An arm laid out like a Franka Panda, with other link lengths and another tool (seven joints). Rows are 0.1 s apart.
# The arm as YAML. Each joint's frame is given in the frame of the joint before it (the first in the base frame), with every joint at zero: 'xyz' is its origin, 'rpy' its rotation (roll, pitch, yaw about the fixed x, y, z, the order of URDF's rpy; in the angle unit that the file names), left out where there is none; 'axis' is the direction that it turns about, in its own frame. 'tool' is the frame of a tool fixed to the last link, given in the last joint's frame.
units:
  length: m
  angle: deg
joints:
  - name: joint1
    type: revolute
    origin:
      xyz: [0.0, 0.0, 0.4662]
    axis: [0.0, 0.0, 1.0]
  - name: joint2
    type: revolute
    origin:
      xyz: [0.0, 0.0, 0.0]
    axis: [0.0, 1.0, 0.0]
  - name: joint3
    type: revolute
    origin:
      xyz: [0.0, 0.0, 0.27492]
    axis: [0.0, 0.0, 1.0]
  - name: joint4
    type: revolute
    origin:
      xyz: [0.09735, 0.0, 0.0]
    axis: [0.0, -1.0, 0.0]
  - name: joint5
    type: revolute
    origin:
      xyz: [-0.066, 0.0, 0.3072]
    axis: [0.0, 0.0, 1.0]
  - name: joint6
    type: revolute
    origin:
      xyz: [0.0, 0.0, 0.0]
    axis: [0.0, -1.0, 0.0]
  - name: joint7
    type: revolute
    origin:
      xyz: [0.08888, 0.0, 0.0]
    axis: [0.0, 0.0, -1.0]
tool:
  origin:
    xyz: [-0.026, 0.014, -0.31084]
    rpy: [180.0, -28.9, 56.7]
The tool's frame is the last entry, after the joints.
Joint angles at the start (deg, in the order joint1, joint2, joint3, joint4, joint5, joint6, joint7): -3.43 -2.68 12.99 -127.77 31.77 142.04 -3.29
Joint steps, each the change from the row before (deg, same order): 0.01 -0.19 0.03 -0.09 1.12 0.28 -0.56; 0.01 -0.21 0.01 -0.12 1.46 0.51 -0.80; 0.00 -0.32 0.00 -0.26 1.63 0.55 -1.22; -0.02 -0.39 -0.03 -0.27 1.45 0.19 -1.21; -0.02 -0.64 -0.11 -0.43 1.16 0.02 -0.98; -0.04 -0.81 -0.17 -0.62 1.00 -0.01 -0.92; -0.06 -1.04 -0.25 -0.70 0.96 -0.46 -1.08; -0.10 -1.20 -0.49 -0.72 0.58 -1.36 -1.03
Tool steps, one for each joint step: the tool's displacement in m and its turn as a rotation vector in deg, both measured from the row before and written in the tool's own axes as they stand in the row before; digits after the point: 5 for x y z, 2 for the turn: 0.00356 -0.00033 0.00043 -0.09 0.78 0.23; 0.00459 0.00055 0.00059 -0.22 1.06 0.22; 0.00429 0.00045 0.00011 -0.11 1.12 -0.01; 0.00331 -0.00057 -0.00061 0.10 0.89 -0.02; 0.00278 -0.00079 -0.00214 0.04 0.71 -0.04; 0.00185 -0.00064 -0.00327 -0.02 0.58 -0.08; 0.00159 -0.00212 -0.00462 0.27 0.48 -0.12; -0.00049 -0.00409 -0.00674 0.76 0.06 0.05
